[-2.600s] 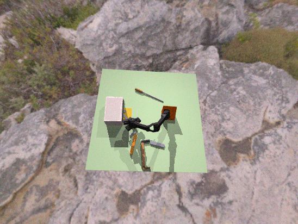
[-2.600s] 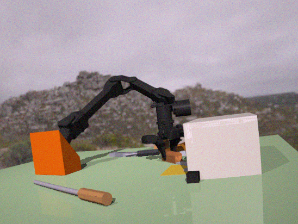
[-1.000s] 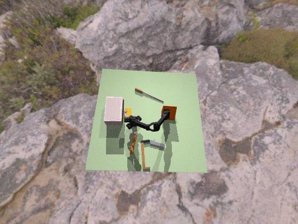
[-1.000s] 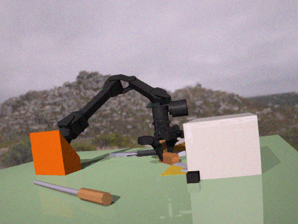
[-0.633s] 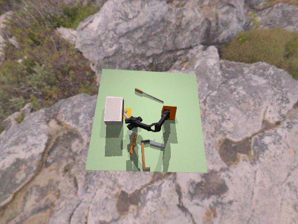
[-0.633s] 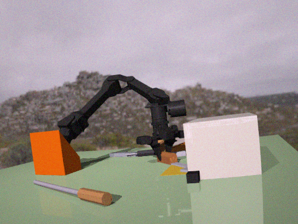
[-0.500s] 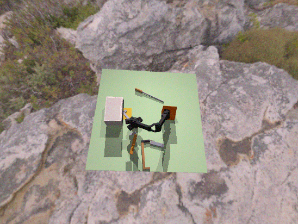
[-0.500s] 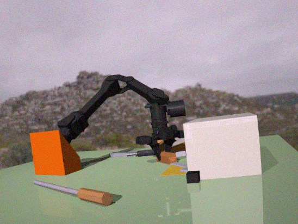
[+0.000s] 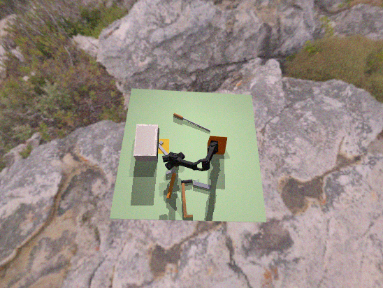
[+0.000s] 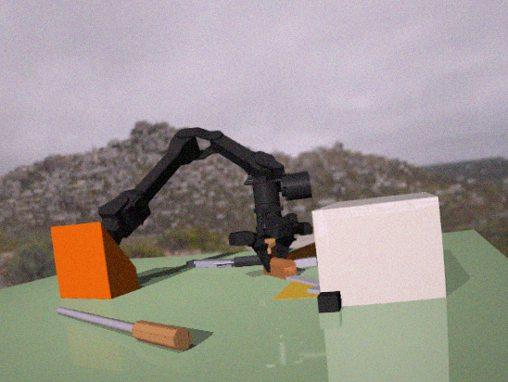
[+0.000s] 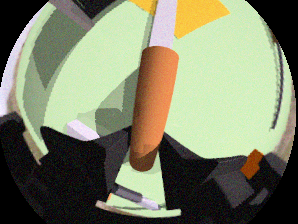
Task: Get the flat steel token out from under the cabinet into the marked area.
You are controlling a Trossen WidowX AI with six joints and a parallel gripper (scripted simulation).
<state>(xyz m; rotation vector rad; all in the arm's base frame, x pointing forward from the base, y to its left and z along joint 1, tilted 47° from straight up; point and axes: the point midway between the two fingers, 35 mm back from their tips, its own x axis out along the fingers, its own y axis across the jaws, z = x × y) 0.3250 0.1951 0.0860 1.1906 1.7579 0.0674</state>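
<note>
Now: gripper tip 200 mm to the right of the orange bar, 10 mm below it and 10 mm short of it. Round my gripper tip: grey token (190 mm to the right, 160 mm ahead); then grey bar (260 mm behind, 170 mm to the left).
</note>
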